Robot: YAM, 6 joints.
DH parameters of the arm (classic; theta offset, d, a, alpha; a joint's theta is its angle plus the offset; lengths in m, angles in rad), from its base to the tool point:
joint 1: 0 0.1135 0.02 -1.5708
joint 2: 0 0 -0.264 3.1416
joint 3: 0.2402 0 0.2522 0
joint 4: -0.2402 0 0.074 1.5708
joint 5: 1.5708 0 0 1.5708
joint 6: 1.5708 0.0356 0 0
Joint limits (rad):
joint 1: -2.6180..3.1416
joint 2: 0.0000..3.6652
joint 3: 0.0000..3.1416
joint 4: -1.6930..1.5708
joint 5: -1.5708..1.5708
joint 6: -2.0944..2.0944
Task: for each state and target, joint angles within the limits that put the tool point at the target. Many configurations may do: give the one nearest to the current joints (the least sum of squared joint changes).
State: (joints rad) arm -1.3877 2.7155 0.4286 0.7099 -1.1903 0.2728
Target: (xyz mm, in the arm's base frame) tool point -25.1 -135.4 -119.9
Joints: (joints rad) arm -1.9848 2.8661 0.5048 0.7010 -1.0855 0.2728
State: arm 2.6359 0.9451 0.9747 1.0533 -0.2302 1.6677
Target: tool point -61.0 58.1 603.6
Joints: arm 2.3399 1.0009 1.4424 1.0307 -0.0963 1.6677
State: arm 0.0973 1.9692 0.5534 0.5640 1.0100 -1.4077
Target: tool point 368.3 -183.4 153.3
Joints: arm -0.3904 2.0154 1.0444 0.6442 0.9738 -1.4077
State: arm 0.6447 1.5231 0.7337 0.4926 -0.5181 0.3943
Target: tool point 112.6 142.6 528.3
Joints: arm 0.8026 1.0315 1.2423 0.6353 -0.5337 0.3943
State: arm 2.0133 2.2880 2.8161 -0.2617 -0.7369 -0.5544
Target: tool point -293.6 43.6 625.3
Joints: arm 2.8984 1.8761 2.7738 -0.5663 -0.9223 -0.5544
